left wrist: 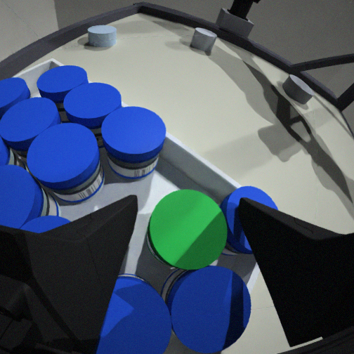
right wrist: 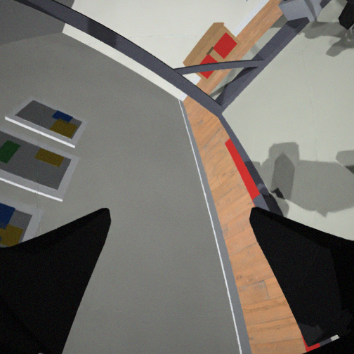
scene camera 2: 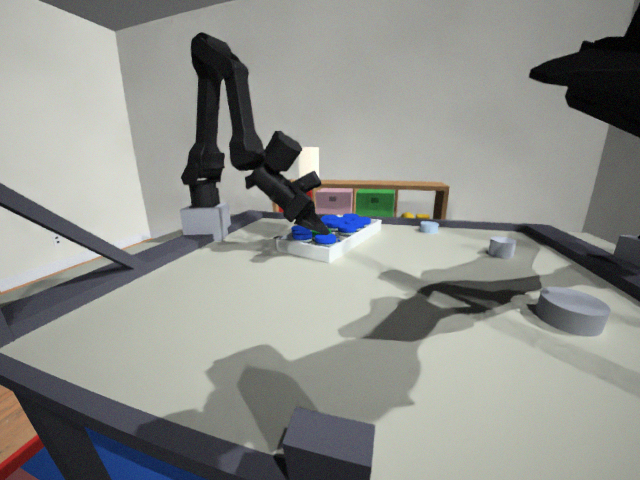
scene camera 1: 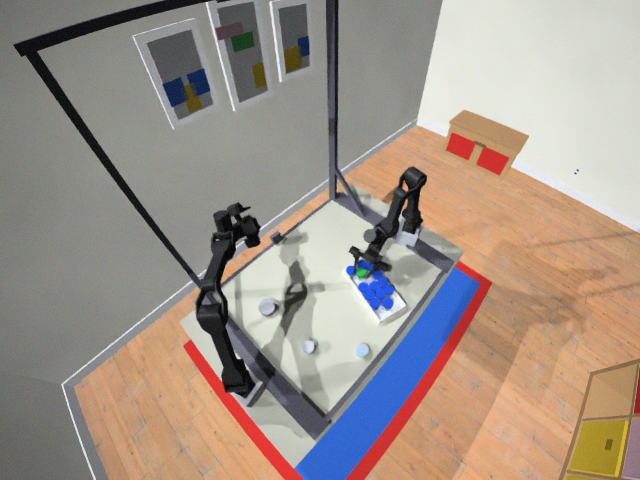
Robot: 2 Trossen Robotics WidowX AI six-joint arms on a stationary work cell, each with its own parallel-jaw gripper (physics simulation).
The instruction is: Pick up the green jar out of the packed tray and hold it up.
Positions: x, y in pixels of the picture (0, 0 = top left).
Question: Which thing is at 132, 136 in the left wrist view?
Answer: A blue jar.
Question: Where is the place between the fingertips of the right gripper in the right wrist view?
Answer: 181, 215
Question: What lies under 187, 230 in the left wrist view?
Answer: A green jar.
